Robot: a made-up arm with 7 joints.
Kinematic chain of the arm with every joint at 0, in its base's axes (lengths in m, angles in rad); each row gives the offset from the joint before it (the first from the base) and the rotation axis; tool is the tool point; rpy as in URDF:
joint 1: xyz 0 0 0.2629 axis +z
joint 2: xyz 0 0 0 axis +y
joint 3: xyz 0 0 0.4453 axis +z
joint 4: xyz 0.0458 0 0 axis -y
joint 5: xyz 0.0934 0 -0.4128 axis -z
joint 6: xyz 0 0 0 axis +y
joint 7: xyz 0.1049 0 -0.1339 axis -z
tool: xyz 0 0 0 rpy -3.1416 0 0
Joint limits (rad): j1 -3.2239..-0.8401 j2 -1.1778..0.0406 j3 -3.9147..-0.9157 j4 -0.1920..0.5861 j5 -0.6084..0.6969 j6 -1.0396..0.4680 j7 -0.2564..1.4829
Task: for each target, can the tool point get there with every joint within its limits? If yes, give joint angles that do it. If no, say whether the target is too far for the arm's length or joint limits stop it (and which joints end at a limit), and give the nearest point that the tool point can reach.
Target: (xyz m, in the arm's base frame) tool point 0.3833 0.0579 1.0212
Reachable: no: joint limits stop it (at a limit: joint 2, joint 4, joint 6) | nearest point 0.4635 0.0700 0.5473 | short by 0.481 m
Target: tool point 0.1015 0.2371 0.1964
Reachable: yes | joints -1.7952 -0.0576 -3.1750 -0.0638 0.2444 -0.4841 0.1292
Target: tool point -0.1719 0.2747 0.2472
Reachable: yes | joints -2.4263 -0.2834 -1.6377 0.0514 0.1925 -0.6252 1.0086
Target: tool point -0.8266 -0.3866 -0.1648
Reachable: no: joint limits stop it (at a limit: joint 1, joint 2, joint 4) | nearest point -0.4858 -0.1367 0.0766 | short by 0.487 m
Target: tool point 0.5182 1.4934 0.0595
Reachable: no: too far | nearest point 0.1801 0.5190 0.1922 | short by 1.040 m
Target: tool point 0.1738 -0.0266 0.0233
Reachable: yes | joints -2.8544 -0.7431 -3.2513 0.0526 0.3514 -0.1785 0.9054
